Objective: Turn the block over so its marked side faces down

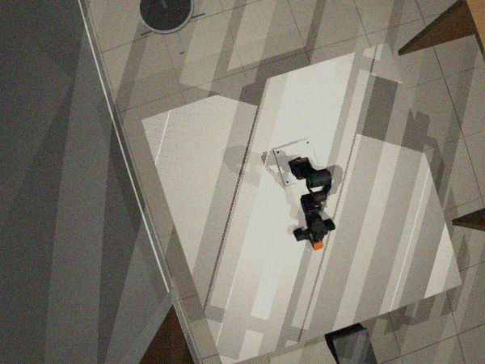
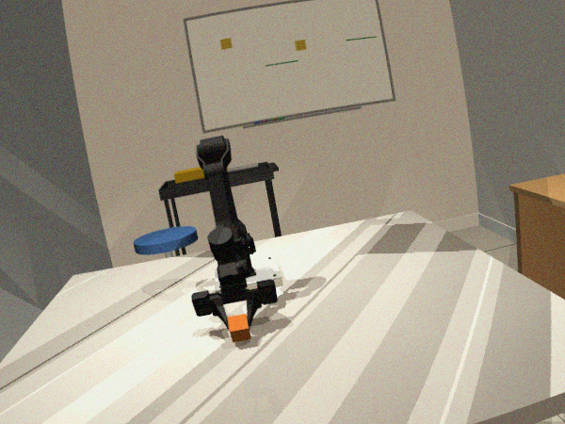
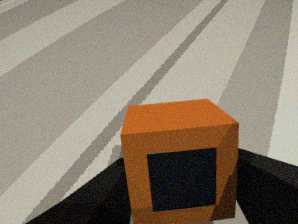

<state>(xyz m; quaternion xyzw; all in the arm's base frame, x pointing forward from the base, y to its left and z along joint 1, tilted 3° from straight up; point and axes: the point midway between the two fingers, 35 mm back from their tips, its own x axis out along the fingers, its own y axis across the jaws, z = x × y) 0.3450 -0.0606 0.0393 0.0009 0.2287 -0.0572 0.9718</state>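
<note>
The block lies right at my gripper tip.
</note>
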